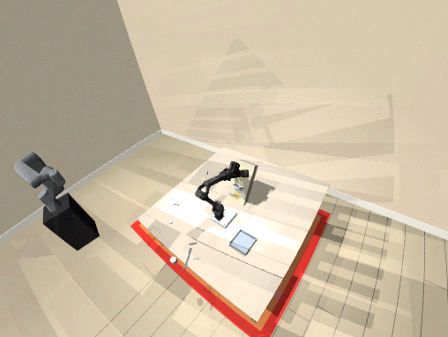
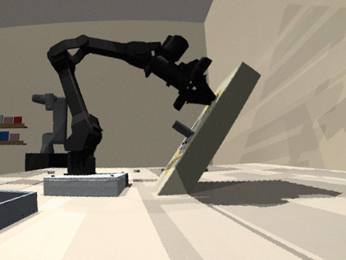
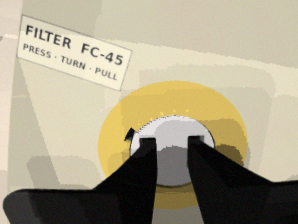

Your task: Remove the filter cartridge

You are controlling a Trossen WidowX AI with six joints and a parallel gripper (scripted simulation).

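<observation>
My gripper tip is 1 cm short of the round filter cartridge and 1 cm above it. From my gripper tip the other things lie so: service panel 8 cm below, 4 cm behind, 1 cm to the right; then grey ledge 9 cm below, 9 cm behind, 2 cm to the right; then tray 39 cm behind, 35 cm to the right, 22 cm below.
</observation>
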